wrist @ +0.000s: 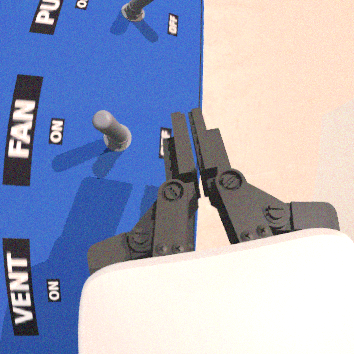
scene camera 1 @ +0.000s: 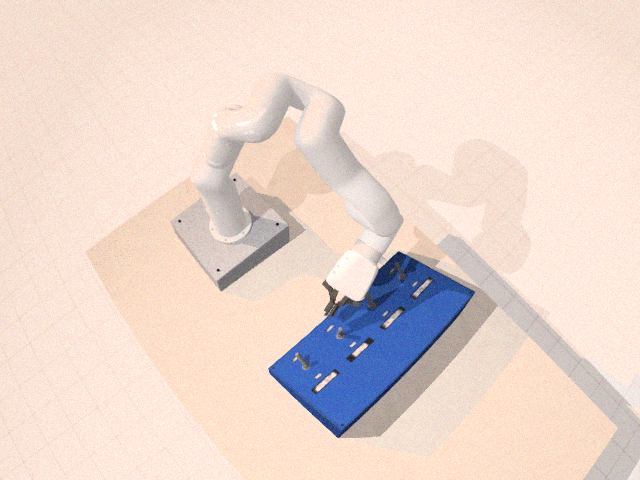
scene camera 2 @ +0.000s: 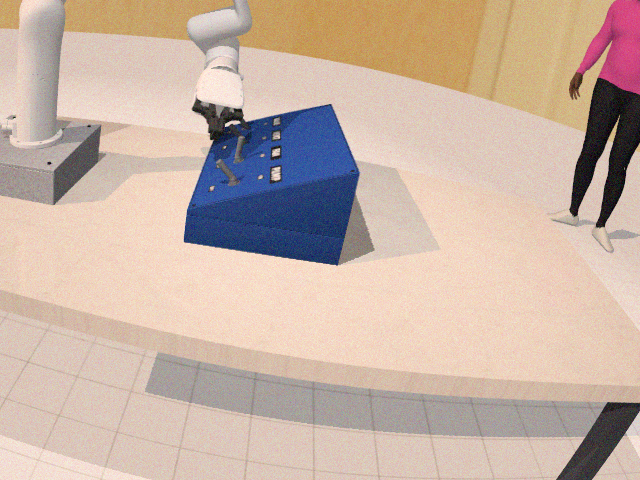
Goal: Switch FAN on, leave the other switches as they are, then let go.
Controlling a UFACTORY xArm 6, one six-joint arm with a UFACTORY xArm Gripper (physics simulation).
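Seen in the pictures: gripper, fingertip midpoint: (wrist: 188,127) (scene camera 1: 326,316) (scene camera 2: 215,136); arm's base at its link origin: (scene camera 1: 230,224) (scene camera 2: 36,138).
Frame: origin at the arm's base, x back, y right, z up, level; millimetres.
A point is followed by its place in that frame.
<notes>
The blue switch panel (scene camera 1: 398,356) {z 71, x -605, y 53 mm} (scene camera 2: 310,149) {z 60, x -570, y 116 mm} (wrist: 70,60) {z 25, x -481, y 136 mm} has a row of grey levers. The FAN lever (scene camera 1: 340,333) {z 37, x -449, y 77 mm} (scene camera 2: 239,149) {z 33, x -445, y 79 mm} (wrist: 114,134) {z 39, x -443, y 68 mm} leans toward its ON label (wrist: 56,131) {z 26, x -490, y 79 mm} in the wrist view. The PUMP lever (scene camera 1: 302,361) {z 30, x -422, y 193 mm} (scene camera 2: 227,172) {z 28, x -419, y 197 mm} (wrist: 135,10) {z 17, x -429, y 187 mm} leans toward its OFF label (wrist: 172,24) {z -7, x -397, y 187 mm}. My gripper (scene camera 1: 329,311) {z 51, x -398, y 66 mm} (scene camera 2: 213,136) {z 51, x -398, y 66 mm} (wrist: 188,127) {z 51, x -398, y 66 mm} is shut and empty, at the panel's low edge on FAN's OFF side, apart from the FAN lever. A finger partly covers FAN's OFF label (wrist: 164,142).
The VENT lever (scene camera 1: 371,301) {z 27, x -457, y -45 mm} stands beside the gripper, and its name label (wrist: 21,287) {z 35, x -528, y -34 mm} shows in the wrist view. Another lever (scene camera 1: 400,271) {z 29, x -469, y -163 mm} is at the panel's far end. The panel stands on a wooden table (scene camera 1: 206,356) {z -80, x -190, y 331 mm} (scene camera 2: 258,310) {z -80, x -464, y 434 mm}. A person (scene camera 2: 617,56) stands beyond the table.
</notes>
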